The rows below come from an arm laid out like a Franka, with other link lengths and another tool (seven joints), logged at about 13 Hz.
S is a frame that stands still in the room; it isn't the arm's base.
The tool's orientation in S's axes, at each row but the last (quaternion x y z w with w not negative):
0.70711, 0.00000, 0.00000, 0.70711
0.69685, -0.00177, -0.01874, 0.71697
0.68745, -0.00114, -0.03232, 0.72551
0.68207, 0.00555, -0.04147, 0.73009
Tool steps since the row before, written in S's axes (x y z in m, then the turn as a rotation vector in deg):
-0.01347, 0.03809, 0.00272, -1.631, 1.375, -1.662
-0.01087, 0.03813, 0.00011, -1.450, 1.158, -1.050
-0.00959, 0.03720, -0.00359, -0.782, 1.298, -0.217
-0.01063, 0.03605, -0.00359, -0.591, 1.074, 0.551
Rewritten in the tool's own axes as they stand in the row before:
-0.01347, 0.00272, -0.03809, -1.631, -1.662, -1.375
-0.01198, 0.00092, -0.03778, -1.458, -1.052, -1.146
-0.01122, -0.00205, -0.03686, -0.834, -0.183, -1.271
-0.01227, -0.00191, -0.03565, -0.681, 0.579, -1.003

